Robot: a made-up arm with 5 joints. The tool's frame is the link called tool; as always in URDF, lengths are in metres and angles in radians. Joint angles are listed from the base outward.
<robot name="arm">
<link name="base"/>
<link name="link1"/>
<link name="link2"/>
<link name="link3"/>
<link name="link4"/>
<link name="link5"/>
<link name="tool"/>
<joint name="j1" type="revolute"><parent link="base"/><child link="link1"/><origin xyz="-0.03 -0.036 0.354" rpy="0.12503 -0.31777 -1.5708"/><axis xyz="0 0 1"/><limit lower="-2.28" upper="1.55"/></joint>
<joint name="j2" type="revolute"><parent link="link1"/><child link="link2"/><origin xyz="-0.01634 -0.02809 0.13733" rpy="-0.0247 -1.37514 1.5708"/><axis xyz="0 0 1"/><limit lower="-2.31" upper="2.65"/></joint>
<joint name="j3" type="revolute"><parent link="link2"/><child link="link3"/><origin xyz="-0.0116 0.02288 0.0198" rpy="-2.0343 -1.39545 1.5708"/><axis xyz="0 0 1"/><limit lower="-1.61" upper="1.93"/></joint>
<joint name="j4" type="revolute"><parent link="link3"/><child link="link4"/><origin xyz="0.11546 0.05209 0.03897" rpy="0.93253 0.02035 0.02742"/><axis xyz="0 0 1"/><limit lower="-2.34" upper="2.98"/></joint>
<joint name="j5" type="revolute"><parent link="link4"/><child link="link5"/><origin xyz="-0.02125 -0.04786 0.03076" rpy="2.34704 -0.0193 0.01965"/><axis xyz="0 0 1"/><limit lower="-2.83" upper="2.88"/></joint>
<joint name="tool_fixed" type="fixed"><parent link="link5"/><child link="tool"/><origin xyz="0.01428 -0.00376 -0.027" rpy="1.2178 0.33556 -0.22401"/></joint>
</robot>
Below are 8 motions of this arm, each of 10 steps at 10 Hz.
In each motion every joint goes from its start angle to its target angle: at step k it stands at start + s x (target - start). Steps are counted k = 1, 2, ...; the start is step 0. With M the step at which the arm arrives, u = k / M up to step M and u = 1 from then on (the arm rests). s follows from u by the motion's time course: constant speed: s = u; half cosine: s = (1 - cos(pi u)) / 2; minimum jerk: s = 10 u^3 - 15 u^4 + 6 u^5.
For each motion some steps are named. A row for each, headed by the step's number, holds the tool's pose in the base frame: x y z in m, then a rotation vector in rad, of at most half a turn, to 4 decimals.
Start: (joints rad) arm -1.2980 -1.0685 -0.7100 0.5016 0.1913
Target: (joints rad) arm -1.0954 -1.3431 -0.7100 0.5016 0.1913
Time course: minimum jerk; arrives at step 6
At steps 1, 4, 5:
1: 0.0020 0.1635 0.4048 -0.5968 -0.0300 1.0312
4: -0.0165 0.1734 0.4158 -0.6291 -0.2390 1.1497
5: -0.0213 0.1754 0.4186 -0.6313 -0.2889 1.1759

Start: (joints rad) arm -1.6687 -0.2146 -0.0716 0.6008 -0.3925
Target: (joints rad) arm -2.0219 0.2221 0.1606 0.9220 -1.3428
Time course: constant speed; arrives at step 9
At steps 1, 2, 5, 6, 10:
1: 0.0657 0.1519 0.4346 0.5979 -0.1012 -0.0897
2: 0.0722 0.1466 0.4360 0.6433 -0.1835 -0.2531
5: 0.0890 0.1292 0.4393 0.7065 -0.4386 -0.7544
6: 0.0937 0.1231 0.4401 0.7015 -0.5252 -0.9230
10: 0.1060 0.1049 0.4418 0.5996 -0.7828 -1.4221

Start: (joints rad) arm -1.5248 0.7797 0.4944 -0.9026 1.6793
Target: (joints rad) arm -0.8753 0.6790 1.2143 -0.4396 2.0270
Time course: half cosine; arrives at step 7
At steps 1, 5, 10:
1: 0.0011 0.0977 0.3631 -0.0373 1.1316 2.5647
5: -0.0199 0.0974 0.3639 -0.1504 1.5902 2.3160
10: -0.0244 0.0970 0.3651 -0.1672 1.6824 2.2552

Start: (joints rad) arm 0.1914 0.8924 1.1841 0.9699 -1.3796
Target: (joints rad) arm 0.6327 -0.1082 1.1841 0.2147 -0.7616
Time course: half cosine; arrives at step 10
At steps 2, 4, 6, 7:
2: -0.1446 0.0659 0.3532 -0.1163 -0.0938 -0.3658
4: -0.1570 0.0806 0.3747 0.1716 0.3070 -0.1626
6: -0.1726 0.0911 0.4078 0.5058 0.7765 0.1766
7: -0.1789 0.0930 0.4248 0.6531 0.9718 0.3561

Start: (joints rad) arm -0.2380 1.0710 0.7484 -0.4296 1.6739
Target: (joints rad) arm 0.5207 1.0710 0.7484 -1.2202 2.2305
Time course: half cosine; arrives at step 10
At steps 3, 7, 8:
3: -0.1502 0.0084 0.3697 0.1666 -1.5853 -1.6541
7: -0.1372 -0.0506 0.3699 0.1708 -0.6090 -1.2910
8: -0.1330 -0.0598 0.3686 0.1425 -0.4370 -1.2100

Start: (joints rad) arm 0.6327 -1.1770 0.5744 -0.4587 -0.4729
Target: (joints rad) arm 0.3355 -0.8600 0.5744 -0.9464 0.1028
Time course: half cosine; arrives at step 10
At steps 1, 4, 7, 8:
1: -0.1857 0.0557 0.5604 -1.6352 -0.8239 -2.3856
4: -0.1878 0.0722 0.5444 -1.3072 -0.6357 -2.5296
7: -0.1847 0.0946 0.5203 -0.8576 -0.3992 -2.6190
8: -0.1829 0.0999 0.5141 -0.7517 -0.3452 -2.6231

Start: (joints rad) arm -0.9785 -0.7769 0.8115 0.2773 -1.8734
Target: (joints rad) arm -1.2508 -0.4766 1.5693 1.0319 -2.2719
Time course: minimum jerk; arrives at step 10
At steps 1, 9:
1: -0.0084 0.1536 0.5234 2.0510 -0.8367 -0.6640
9: 0.0673 0.0915 0.5520 -0.8962 1.1536 2.6231

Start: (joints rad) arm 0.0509 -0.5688 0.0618 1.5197 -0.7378
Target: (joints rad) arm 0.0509 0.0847 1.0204 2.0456 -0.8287
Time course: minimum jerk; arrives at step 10
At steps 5, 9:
5: -0.1910 0.1570 0.4490 0.3129 0.1272 -0.2603
9: -0.1356 0.1754 0.4054 -0.1458 -0.0659 -0.8990

